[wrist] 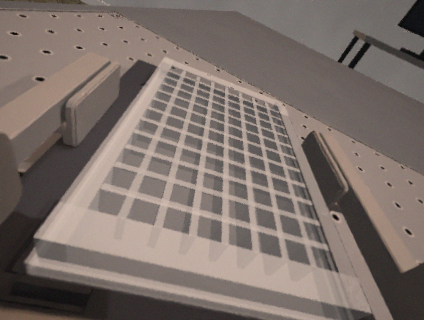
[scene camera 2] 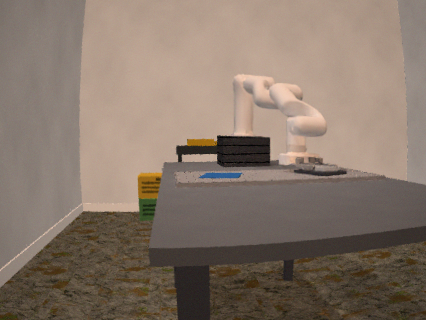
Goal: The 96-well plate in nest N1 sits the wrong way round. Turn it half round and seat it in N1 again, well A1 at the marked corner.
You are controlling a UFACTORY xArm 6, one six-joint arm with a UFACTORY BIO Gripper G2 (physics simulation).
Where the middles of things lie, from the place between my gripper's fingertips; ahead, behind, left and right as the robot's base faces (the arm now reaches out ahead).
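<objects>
Clear 96-well plate [wrist: 201, 194]: 1 cm to the right of my hand, 2 cm behind it.
</objects>
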